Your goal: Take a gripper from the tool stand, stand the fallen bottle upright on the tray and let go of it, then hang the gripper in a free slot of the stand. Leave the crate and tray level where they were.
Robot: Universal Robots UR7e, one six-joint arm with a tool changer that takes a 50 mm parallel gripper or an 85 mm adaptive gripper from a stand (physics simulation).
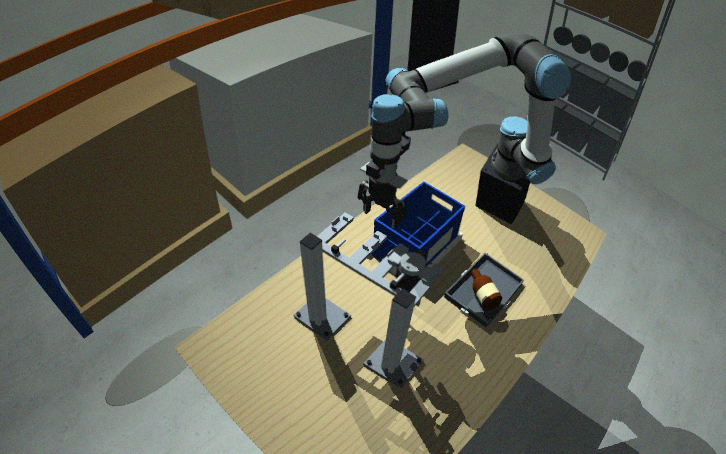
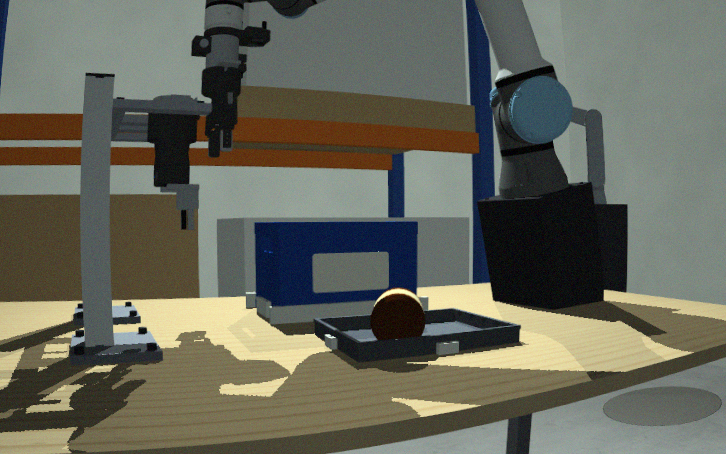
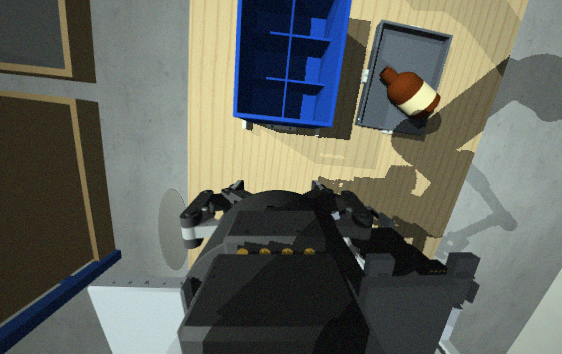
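Where they show: arm's base at its link origin: (image 1: 509,165) (image 2: 534,191).
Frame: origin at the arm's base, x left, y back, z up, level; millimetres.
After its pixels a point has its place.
Observation:
My gripper (image 1: 381,215) (image 2: 220,148) (image 3: 278,187), the black adaptive one, is mounted on the arm, open and empty. It hangs high, beside the tool stand (image 1: 313,278) @(x 8, y -898, z 18 mm) (image 2: 97,214) @(x 268, y -808, z -51 mm) and near the crate's stand-side end. A second gripper (image 1: 409,266) (image 2: 171,144), with grey fingers, hangs in the stand's slot nearest the tray. Two other slots show free. The brown bottle (image 1: 486,289) @(x 268, y -411, z -163 mm) (image 2: 397,315) @(x 318, y -412, z -187 mm) (image 3: 412,95) @(x 246, y -406, z -164 mm) with a cream label lies on its side in the dark tray (image 1: 500,273) @(x 232, y -259, z -233 mm) (image 2: 481,337) @(x 329, y -293, z -224 mm) (image 3: 405,45) @(x 221, y -271, z -233 mm), its neck towards the crate side. The tray sits level, well away from the gripper.
The blue divided crate (image 1: 455,220) @(x 18, y -328, z -93 mm) (image 2: 283,267) @(x 51, y -532, z -142 mm) (image 3: 338,85) @(x 41, y -469, z -64 mm) stands level on the table between the stand and the arm's black base (image 1: 500,195) @(x 30, y -64, z -102 mm) (image 2: 540,251) @(x 88, y -42, z -122 mm), beside the tray. Large boxes (image 1: 289,101) on a rack stand behind the table. Arm shadows fall across the tabletop.

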